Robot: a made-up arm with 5 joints.
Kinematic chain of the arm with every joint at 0, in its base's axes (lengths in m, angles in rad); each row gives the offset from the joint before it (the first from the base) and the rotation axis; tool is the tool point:
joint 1: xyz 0 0 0.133 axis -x
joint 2: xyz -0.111 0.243 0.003 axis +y
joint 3: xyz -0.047 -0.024 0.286 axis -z
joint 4: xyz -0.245 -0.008 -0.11 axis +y
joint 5: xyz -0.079 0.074 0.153 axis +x
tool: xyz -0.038 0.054 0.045
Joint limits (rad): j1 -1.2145..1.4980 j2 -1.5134..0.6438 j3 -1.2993..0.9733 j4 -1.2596..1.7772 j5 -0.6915..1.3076
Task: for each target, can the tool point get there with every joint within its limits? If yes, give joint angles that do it. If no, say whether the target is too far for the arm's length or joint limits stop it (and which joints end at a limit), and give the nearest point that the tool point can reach.
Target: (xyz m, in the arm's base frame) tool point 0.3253 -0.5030 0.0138
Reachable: no: joint limits stop it (at a limit: joint 1, joint 2, joint 3, joint 5) | nearest point -0.0132 -0.4389 0.1790 | short by 0.382 m
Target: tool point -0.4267 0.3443 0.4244
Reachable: yes | joints 0.4837 0.0535 -0.6120 0.4577 -0.1511
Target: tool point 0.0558 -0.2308 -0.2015
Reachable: no: joint limits stop it (at a limit: joint 2, joint 4, joint 5) | nearest point -0.2445 -0.2179 -0.1828 | short by 0.301 m
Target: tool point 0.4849 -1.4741 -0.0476
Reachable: no: too far | nearest point -0.0386 -0.4570 0.1756 | short by 1.165 m
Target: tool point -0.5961 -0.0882 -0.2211
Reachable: yes | joints 0.7336 -0.9675 -0.2243 -0.9325 0.9038
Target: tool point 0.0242 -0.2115 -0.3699
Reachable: no: joint limits stop it (at a limit: joint 2, joint 4, joint 5) | nearest point -0.2506 -0.2130 -0.3735 | short by 0.275 m
